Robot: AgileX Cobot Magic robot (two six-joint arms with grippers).
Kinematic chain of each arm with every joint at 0, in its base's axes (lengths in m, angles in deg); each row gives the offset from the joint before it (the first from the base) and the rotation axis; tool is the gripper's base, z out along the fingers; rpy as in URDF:
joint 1: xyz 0 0 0.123 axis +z
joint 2: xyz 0 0 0 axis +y
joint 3: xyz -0.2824 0 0.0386 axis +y
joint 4: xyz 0.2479 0 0.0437 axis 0.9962 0 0.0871
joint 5: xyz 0 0 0 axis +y
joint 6: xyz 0.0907 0 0.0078 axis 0.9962 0 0.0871
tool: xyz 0 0 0 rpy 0 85 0
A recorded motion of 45 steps. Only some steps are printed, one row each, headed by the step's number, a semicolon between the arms.
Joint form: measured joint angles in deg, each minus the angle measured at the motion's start. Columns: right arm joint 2, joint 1, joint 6, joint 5, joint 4, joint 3; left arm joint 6, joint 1, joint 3, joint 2, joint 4, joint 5.
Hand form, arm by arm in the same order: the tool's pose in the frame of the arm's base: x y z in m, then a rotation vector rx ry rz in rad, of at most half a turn. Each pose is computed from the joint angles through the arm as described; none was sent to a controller.
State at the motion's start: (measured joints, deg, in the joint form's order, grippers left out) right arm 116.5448 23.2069 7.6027 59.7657 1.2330 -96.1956; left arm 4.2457 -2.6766 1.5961 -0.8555 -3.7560 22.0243
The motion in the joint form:
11: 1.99 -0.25 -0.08 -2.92 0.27 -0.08; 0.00 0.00 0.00 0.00 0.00 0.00
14: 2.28 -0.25 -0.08 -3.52 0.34 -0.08; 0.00 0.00 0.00 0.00 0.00 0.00
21: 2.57 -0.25 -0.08 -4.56 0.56 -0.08; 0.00 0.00 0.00 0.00 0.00 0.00
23: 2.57 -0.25 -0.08 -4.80 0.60 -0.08; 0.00 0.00 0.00 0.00 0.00 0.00
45: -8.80 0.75 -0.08 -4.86 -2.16 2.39; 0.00 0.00 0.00 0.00 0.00 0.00
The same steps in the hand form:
11: 0.4040 0.1733 0.2116 -0.3702 2.8530 0.1388; 0.0520 -0.0047 0.1700 0.0733 1.8788 -0.0460
14: 0.4052 0.1739 0.2097 -0.3685 2.8481 0.1421; 0.0520 -0.0047 0.1700 0.0733 1.8788 -0.0460
21: 0.4070 0.1749 0.2079 -0.3641 2.8364 0.1512; 0.0520 -0.0047 0.1700 0.0733 1.8788 -0.0460
23: 0.4073 0.1751 0.2080 -0.3631 2.8325 0.1534; 0.0520 -0.0047 0.1700 0.0733 1.8788 -0.0460
45: 0.3788 0.1670 0.2811 -0.3934 2.6653 0.1498; 0.0520 -0.0047 0.1700 0.0733 1.8788 -0.0460

